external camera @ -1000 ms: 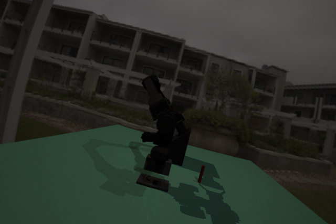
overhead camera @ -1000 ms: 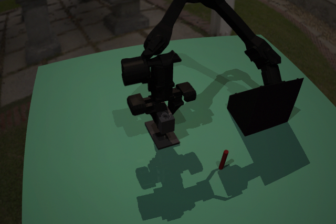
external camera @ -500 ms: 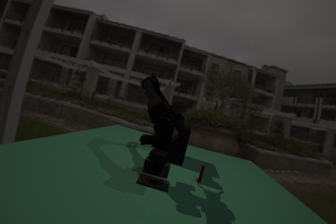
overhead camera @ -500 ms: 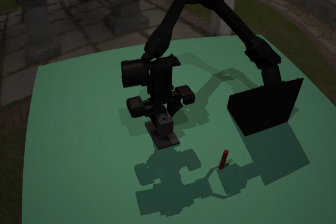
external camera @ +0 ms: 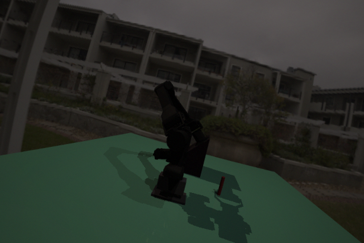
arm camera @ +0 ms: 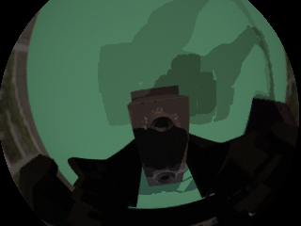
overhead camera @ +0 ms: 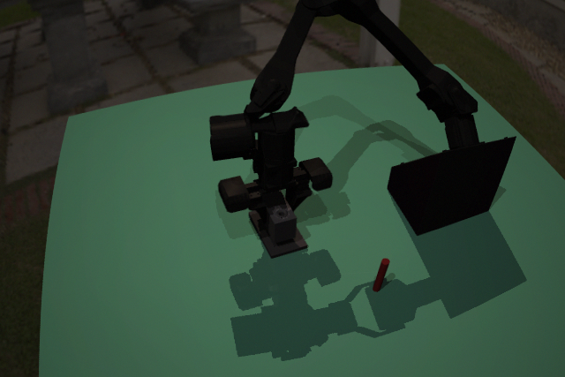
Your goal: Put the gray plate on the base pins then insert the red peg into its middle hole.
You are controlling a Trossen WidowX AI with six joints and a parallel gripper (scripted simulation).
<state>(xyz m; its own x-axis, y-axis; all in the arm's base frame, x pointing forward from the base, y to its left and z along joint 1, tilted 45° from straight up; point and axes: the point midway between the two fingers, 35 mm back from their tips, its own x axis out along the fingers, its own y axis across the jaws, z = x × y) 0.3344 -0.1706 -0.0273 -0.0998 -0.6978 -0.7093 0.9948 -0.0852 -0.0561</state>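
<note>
The red peg lies 20 cm to the left of my gripper tip, 11 cm behind it and 1 cm above it. Round my gripper tip: gray plate (3 cm above).
</note>
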